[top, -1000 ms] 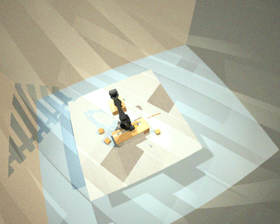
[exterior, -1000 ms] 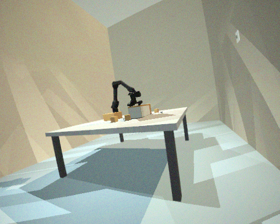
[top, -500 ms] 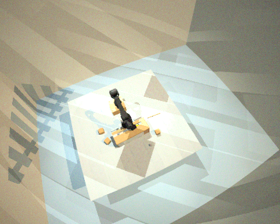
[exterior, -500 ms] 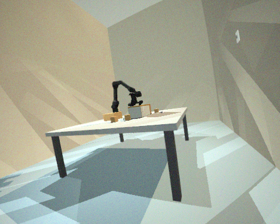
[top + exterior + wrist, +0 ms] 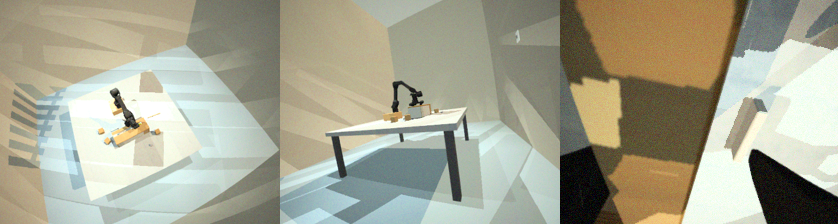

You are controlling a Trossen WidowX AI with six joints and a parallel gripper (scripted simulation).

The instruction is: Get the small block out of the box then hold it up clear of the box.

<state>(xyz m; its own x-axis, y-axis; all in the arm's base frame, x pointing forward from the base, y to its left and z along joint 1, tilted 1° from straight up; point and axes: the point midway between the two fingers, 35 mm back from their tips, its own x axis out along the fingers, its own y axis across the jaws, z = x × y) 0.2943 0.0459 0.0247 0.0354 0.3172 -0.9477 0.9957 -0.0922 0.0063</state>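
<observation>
Right now my gripper tip is 6 cm short of the yellow block and 1 cm to the right of it. The rest, counted from my gripper tip: tan box: 10 cm to the right, 3 cm ahead, 2 cm below; then thin orange stick: 24 cm to the left, 8 cm below, 1 cm ahead.
</observation>
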